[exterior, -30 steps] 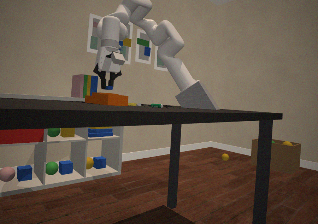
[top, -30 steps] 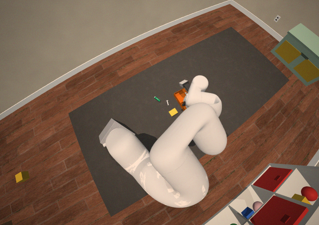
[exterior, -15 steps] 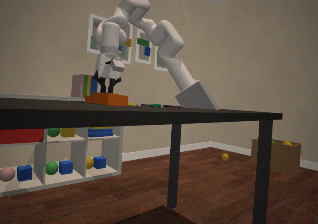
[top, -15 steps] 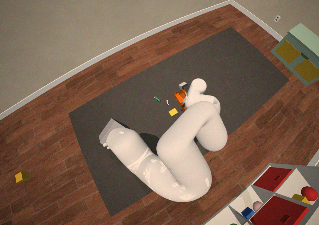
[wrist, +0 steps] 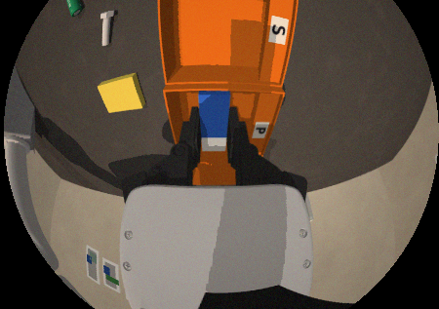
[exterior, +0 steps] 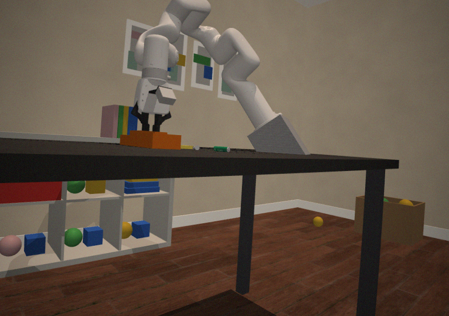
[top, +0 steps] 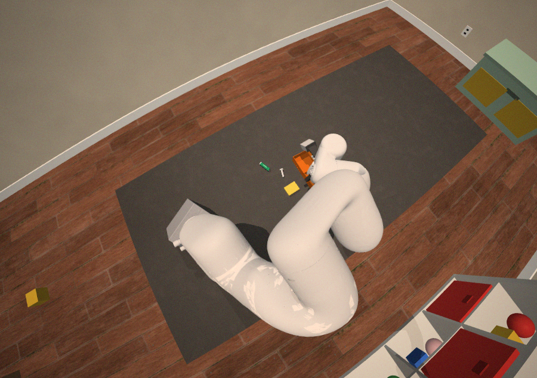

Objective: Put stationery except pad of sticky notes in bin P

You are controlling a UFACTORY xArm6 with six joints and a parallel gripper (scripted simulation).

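My hand is 1 cm to the left of the eraser and 2 cm above it. From my hand the other things lie so: sticky notes pad (10 cm behind, 3 cm to the left, 4 cm below); orange bin (1 cm ahead, 3 cm below); white item (3 cm below).
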